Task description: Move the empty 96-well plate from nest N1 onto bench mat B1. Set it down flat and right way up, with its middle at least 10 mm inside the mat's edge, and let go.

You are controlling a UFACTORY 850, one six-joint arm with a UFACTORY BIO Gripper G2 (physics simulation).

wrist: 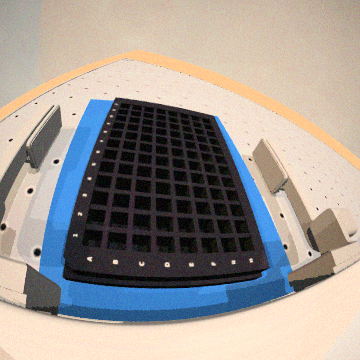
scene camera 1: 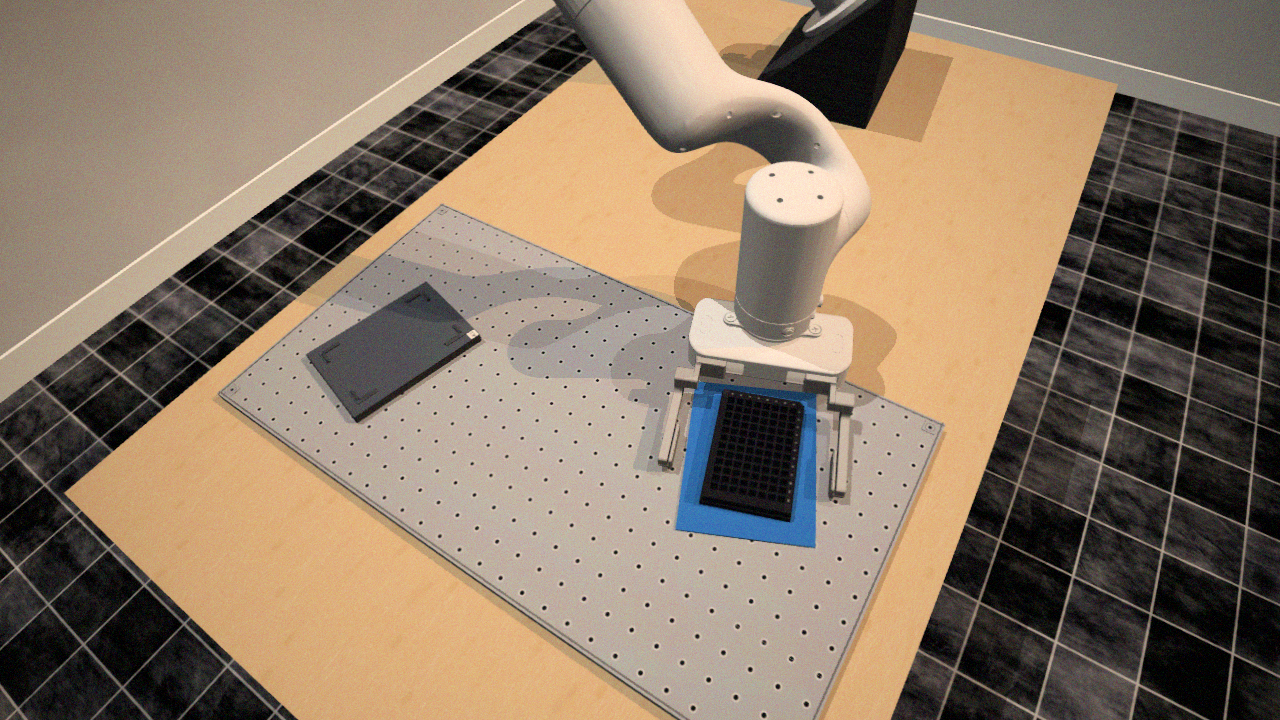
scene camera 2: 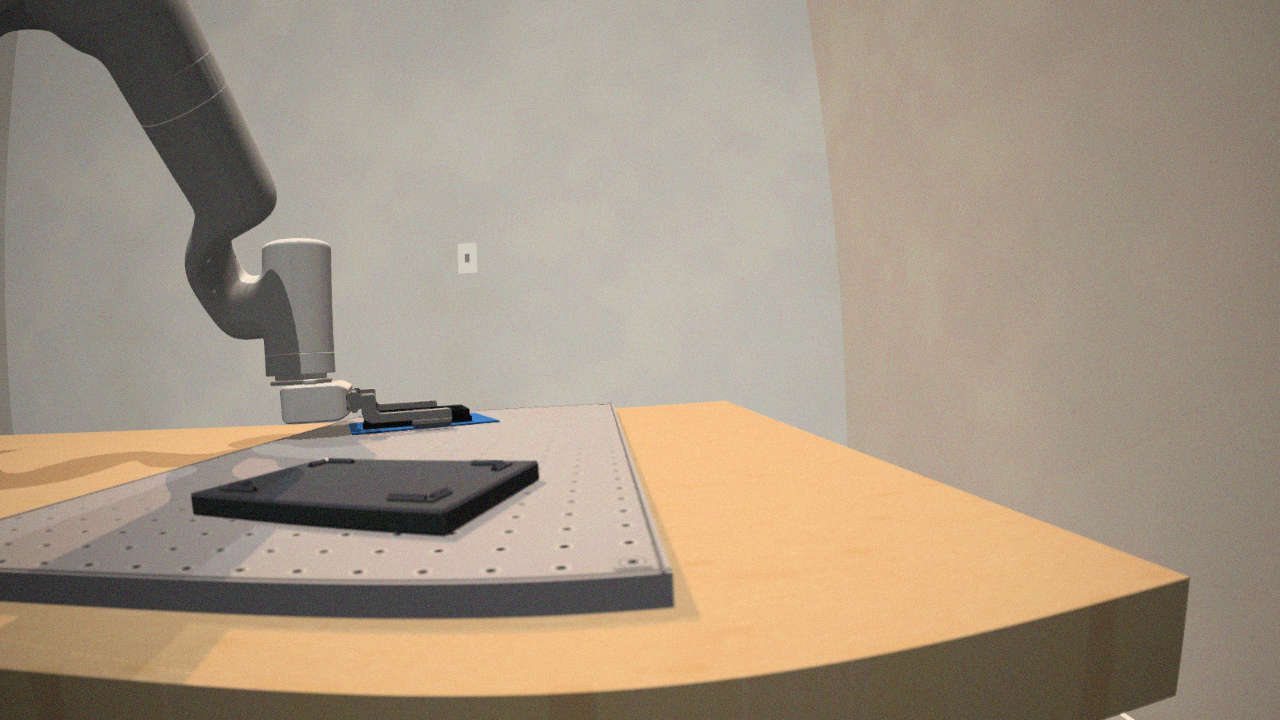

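Note:
The black 96-well plate [scene camera 1: 751,454] [scene camera 2: 460,412] [wrist: 165,180] lies flat and right way up on the blue bench mat B1 [scene camera 1: 741,530] [scene camera 2: 484,419] [wrist: 150,302], with its wells facing up. Blue mat shows on all sides of it in scene camera 1. My gripper [scene camera 1: 752,479] [scene camera 2: 442,410] [wrist: 158,150] is open, low over the board. Its two fingers stand on either side of the plate with a clear gap to each long side, touching neither. The dark grey nest N1 [scene camera 1: 393,349] [scene camera 2: 358,481] is empty, its corner guides showing.
The perforated grey board [scene camera 1: 537,565] [scene camera 2: 617,501] carries the nest and the mat and lies on the wooden table [scene camera 1: 1002,179] [scene camera 2: 805,537]. The nest is at the far left of the board in scene camera 1. The black robot base [scene camera 1: 859,71] stands at the table's back.

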